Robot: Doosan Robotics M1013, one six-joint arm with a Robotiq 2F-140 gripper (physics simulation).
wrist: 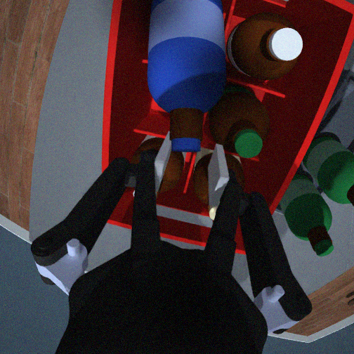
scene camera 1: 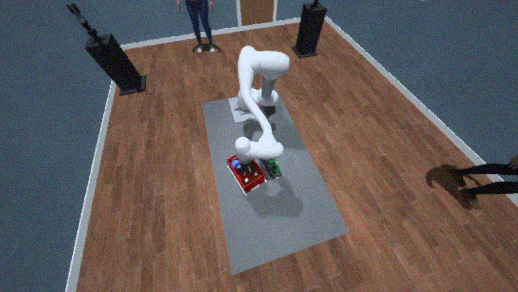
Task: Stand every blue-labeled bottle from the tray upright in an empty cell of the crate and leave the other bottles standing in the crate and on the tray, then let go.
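A blue bottle with a pale label band, brown neck and blue cap is at one end of the red crate. Its side shows in the wrist view and it looks tilted, cap toward my fingers; its base is out of that view. My gripper is partly open and empty, its fingertips on either side of a spot just beyond the blue cap. A white-capped brown bottle and a green-capped brown bottle stand in the crate. Two brown bottles are partly hidden behind the fingers.
Green bottles are on the dark tray beside the crate. The crate rests on a grey mat. Two black pedestals and people stand farther out on the wooden floor.
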